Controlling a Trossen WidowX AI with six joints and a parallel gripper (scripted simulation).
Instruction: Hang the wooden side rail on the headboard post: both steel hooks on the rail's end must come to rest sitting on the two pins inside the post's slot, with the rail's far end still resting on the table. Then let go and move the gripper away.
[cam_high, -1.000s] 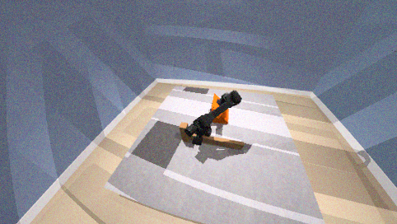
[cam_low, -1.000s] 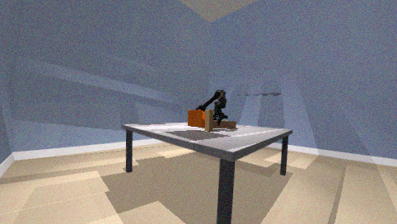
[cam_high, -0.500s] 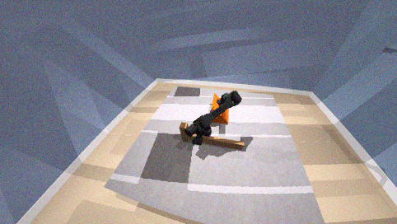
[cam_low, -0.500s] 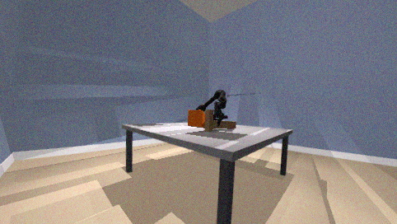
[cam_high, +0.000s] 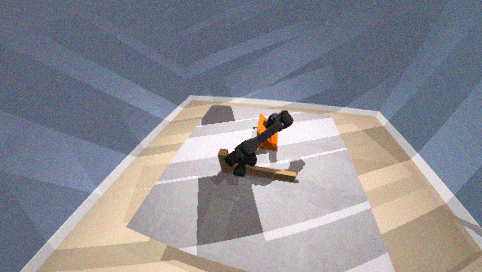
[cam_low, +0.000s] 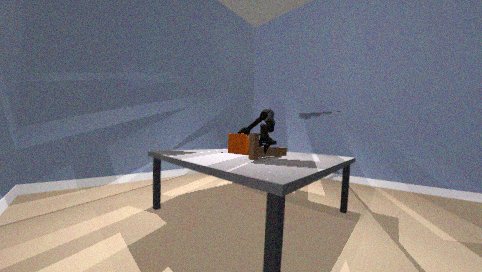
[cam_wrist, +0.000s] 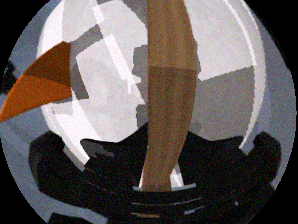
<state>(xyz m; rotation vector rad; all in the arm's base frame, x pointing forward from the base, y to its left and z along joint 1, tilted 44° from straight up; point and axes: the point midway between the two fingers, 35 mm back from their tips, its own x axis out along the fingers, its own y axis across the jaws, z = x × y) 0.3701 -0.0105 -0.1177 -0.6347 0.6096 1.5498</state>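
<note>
My gripper tip is now 110 mm to the left of the wooden headboard post and 50 mm below it.
</note>
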